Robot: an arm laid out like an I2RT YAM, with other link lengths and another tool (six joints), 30 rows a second.
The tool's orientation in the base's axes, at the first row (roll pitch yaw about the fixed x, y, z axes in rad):
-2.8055, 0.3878, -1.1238
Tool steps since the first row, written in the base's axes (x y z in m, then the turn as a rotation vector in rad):
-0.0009, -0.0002, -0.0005, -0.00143, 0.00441, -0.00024
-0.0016, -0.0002, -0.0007, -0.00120, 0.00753, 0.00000
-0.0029, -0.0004, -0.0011, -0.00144, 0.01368, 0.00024
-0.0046, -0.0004, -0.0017, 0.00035, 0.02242, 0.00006
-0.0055, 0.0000, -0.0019, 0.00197, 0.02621, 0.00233
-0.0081, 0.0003, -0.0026, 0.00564, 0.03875, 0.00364
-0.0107, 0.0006, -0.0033, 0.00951, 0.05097, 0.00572
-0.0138, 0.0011, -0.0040, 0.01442, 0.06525, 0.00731
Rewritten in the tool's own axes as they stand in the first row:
0.0000, 0.0010, 0.0002, -0.00416, 0.00006, 0.00205
-0.0002, 0.0017, 0.0003, -0.00677, -0.00114, 0.00333
-0.0004, 0.0031, 0.0004, -0.01209, -0.00281, 0.00594
-0.0009, 0.0048, 0.0006, -0.01860, -0.00696, 0.01041
-0.0015, 0.0056, 0.0009, -0.02197, -0.01024, 0.01042
-0.0025, 0.0080, 0.0013, -0.03147, -0.01767, 0.01562
-0.0035, 0.0105, 0.0016, -0.04091, -0.02542, 0.02004
-0.0049, 0.0134, 0.0020, -0.05146, -0.03457, 0.02598

